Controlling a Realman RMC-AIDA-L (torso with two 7-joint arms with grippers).
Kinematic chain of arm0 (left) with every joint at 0, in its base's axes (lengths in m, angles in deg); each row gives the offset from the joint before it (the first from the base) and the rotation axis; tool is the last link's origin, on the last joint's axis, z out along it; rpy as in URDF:
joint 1: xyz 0 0 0.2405 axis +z
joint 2: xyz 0 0 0 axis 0.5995 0.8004 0
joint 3: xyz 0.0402 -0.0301 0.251 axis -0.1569 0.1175 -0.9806
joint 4: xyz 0 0 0 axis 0.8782 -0.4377 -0.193
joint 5: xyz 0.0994 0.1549 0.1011 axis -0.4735 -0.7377 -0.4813
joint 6: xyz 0 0 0 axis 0.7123 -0.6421 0.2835
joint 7: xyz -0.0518 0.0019 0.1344 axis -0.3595 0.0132 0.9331
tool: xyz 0 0 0 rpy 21.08 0.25 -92.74
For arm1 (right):
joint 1: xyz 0 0 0.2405 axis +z
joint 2: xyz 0 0 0 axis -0.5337 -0.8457 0
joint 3: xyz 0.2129 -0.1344 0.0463 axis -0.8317 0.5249 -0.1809
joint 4: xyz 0 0 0 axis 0.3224 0.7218 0.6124
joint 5: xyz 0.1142 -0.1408 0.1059 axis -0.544 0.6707 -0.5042
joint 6: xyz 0 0 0 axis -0.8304 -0.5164 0.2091
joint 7: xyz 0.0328 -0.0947 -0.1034 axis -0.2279 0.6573 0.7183
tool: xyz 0 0 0 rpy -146.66 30.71 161.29
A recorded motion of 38 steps. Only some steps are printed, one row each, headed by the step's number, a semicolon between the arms.
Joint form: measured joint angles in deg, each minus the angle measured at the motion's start. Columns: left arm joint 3, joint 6, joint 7, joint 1, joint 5, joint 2, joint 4; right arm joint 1, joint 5, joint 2, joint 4, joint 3, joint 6, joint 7.
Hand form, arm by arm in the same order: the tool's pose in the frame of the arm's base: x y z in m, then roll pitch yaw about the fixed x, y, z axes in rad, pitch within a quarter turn. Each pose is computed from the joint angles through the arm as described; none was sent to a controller.
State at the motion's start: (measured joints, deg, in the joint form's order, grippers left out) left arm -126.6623 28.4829 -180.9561 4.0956 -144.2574 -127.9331 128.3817; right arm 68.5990 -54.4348 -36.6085 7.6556 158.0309 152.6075 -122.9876
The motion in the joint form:
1: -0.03 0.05 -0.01 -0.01 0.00 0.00 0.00; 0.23 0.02 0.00 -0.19 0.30 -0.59 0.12
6: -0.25 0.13 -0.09 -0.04 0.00 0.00 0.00; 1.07 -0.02 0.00 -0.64 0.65 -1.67 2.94
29: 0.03 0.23 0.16 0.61 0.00 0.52 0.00; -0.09 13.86 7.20 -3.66 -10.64 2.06 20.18
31: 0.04 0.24 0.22 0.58 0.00 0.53 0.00; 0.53 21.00 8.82 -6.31 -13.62 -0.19 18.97
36: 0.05 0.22 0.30 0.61 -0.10 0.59 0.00; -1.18 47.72 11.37 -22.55 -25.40 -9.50 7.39
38: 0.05 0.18 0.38 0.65 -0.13 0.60 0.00; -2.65 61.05 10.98 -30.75 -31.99 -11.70 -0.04
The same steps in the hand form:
1: -0.1821 0.3464 0.0726 2.9525 -0.3746 1.0559; 0.1761 0.3521 -0.0606 2.3052 0.7580 -1.6102
6: -0.1816 0.3461 0.0719 2.9515 -0.3698 1.0548; 0.1706 0.3553 -0.0626 2.3526 0.7911 -1.5439
29: -0.1871 0.3448 0.0758 2.9617 -0.3741 1.0600; 0.1871 0.3722 -0.0056 2.9094 1.0044 -0.8264
31: -0.1870 0.3449 0.0758 2.9622 -0.3743 1.0583; 0.1832 0.3796 0.0001 3.0161 0.9420 -0.6945
36: -0.1876 0.3450 0.0762 2.9653 -0.3739 1.0573; 0.1640 0.3976 0.0201 -3.0373 0.7482 -0.4493
38: -0.1879 0.3449 0.0762 2.9668 -0.3744 1.0566; 0.1563 0.4033 0.0345 -2.9403 0.6796 -0.3806

